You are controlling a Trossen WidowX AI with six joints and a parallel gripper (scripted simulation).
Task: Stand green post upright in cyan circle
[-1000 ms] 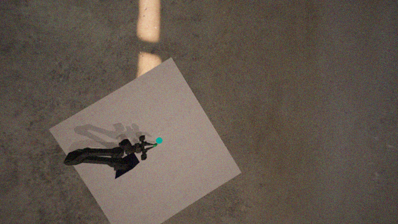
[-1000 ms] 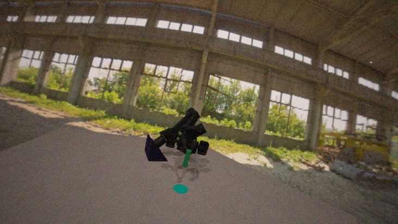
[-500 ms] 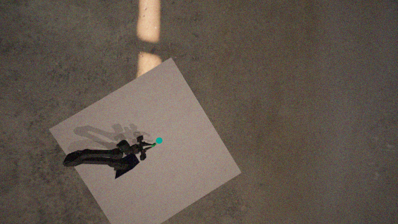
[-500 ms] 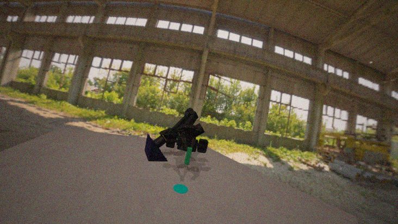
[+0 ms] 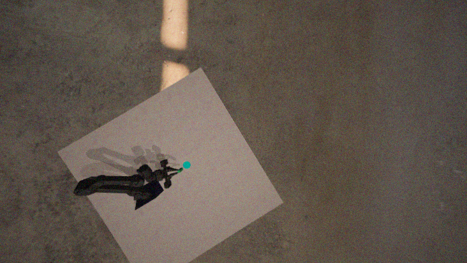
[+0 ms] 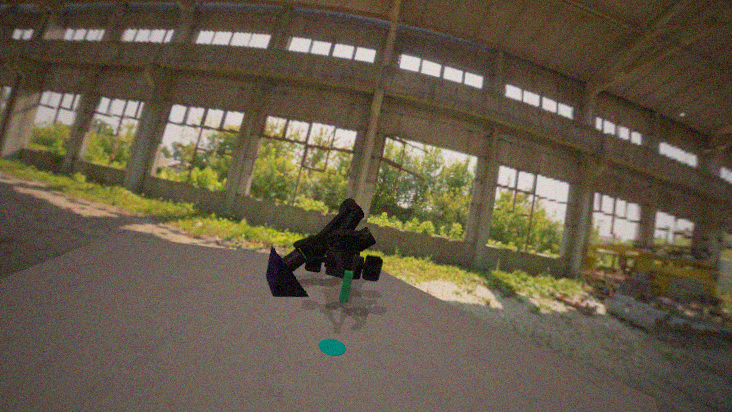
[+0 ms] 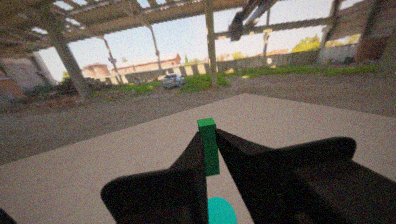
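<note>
Now: the cyan circle 17 cm below my gripper tip. The rest, counted from my gripper tip: green post (2 cm below).
</note>
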